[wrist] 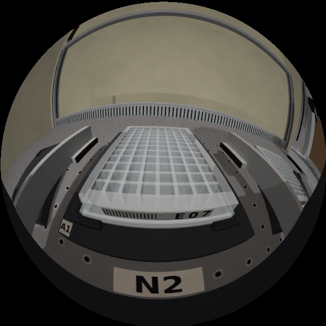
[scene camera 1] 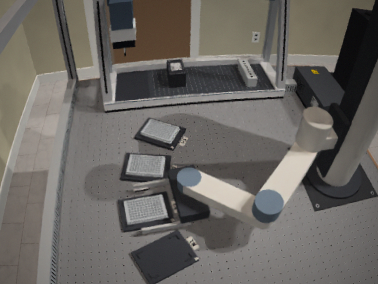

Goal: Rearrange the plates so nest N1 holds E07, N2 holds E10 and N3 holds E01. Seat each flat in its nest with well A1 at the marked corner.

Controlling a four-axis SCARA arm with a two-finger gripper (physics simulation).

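Frame: origin at the arm's base, x ahead, y right, z down, level; centimetres.
Seen in the pictures: gripper, between the fingertips: (scene camera 1: pixel 137 208); arm's base, origin of its link: (scene camera 1: pixel 332 174).
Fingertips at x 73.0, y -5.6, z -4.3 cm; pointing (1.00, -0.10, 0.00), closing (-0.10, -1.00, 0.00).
Observation:
Offsets run from my fingertips to a thing's middle. "*": to the spot under its first point. Level surfaces: height alone.
My gripper (scene camera 1: pixel 136 210) (wrist: pixel 159 131) is open, its fingers on both sides of plate E07 {dy +0.1, dx -2.4, dz +1.2 cm} (scene camera 1: pixel 146 209) (wrist: pixel 160 172), low and apart from it. This pale plate lies in nest N2 {* dy -1.4, dx +5.1, dz +1.9 cm} (scene camera 1: pixel 122 216) (wrist: pixel 160 242); its E07 label faces the wrist camera. The A1 tag shows at the nest's near left corner in the wrist view. Nest N1 {dy -16.7, dx -6.5, dz +2.2 cm} (scene camera 1: pixel 165 257) holds no plate. A plate {dy +34.4, dx -10.4, dz +1.2 cm} (scene camera 1: pixel 160 130) lies in nest N3 {dy +34.4, dx -10.4, dz +2.2 cm} (scene camera 1: pixel 167 144). Another plate {dy +18.0, dx -3.9, dz +1.2 cm} (scene camera 1: pixel 146 165) (wrist: pixel 282 167) lies in the nest {dy +18.0, dx -3.9, dz +2.2 cm} (scene camera 1: pixel 145 178) between N3 and N2. Their labels are unreadable.
A framed deck (scene camera 1: pixel 200 103) stands at the back with a black box {* dy +57.1, dx -19.5, dz -7.6 cm} (scene camera 1: pixel 176 76) and a white strip block {* dy +58.2, dx -51.2, dz -6.4 cm} (scene camera 1: pixel 247 73) on it. A dark box {* dy +44.8, dx -80.8, dz -8.4 cm} (scene camera 1: pixel 317 85) stands by the arm's column at the right. The nests stand close together on the perforated table {dz +3.1 cm} (scene camera 1: pixel 95 150).

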